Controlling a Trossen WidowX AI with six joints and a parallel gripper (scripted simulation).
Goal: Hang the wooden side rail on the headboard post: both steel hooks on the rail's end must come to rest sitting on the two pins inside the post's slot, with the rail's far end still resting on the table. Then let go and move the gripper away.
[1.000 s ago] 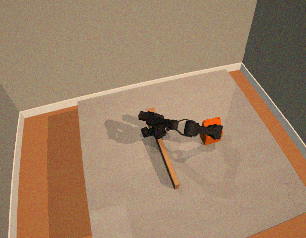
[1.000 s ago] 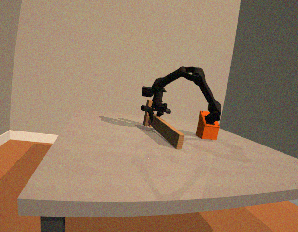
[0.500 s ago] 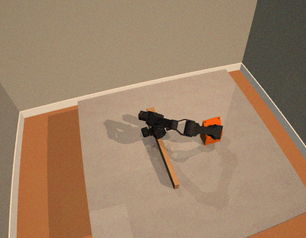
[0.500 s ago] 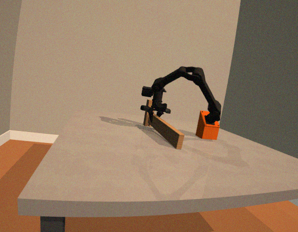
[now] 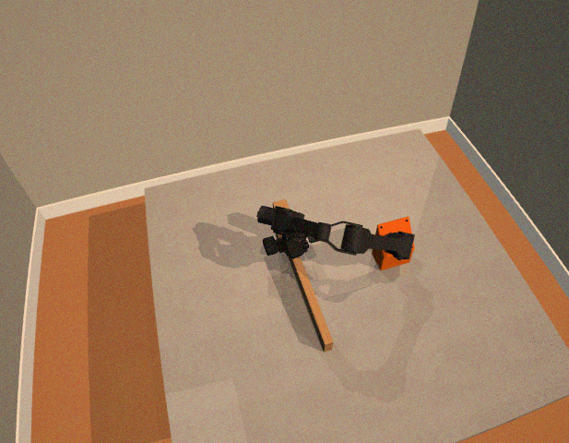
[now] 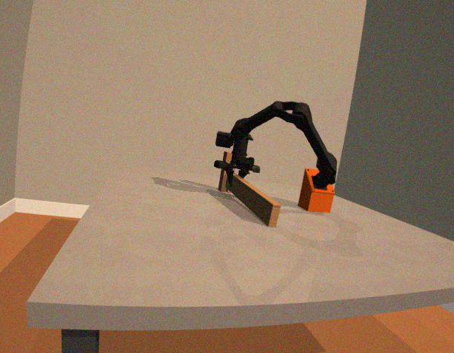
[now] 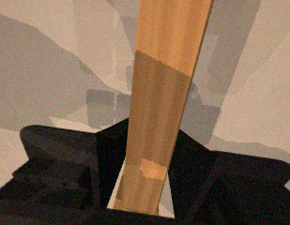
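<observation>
Now: the wooden headboard post 11 cm to the right of my gripper tip, 4 cm above it and 1 cm ahead of it.
</observation>
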